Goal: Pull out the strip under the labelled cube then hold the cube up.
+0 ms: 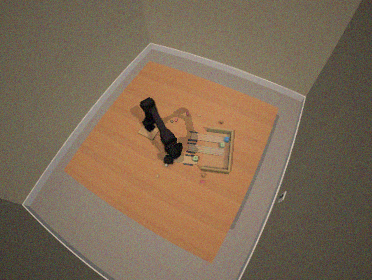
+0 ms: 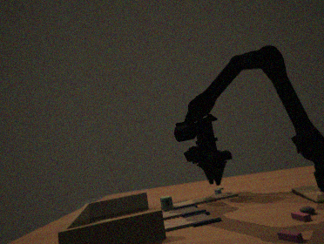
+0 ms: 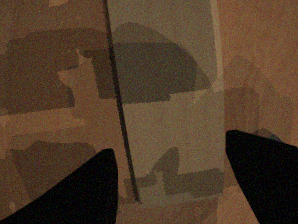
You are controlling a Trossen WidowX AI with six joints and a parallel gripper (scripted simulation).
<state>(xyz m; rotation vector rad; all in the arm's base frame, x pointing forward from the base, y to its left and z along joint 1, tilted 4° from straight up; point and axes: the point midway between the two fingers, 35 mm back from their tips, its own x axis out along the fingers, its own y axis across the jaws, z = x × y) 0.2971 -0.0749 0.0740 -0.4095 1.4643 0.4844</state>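
Right now my gripper tip is 50 mm short of the strip, 30 mm to the right of it and 40 mm above it. The rest, counted from my gripper tip: cube: 10 mm ahead, 80 mm to the right, 30 mm below.
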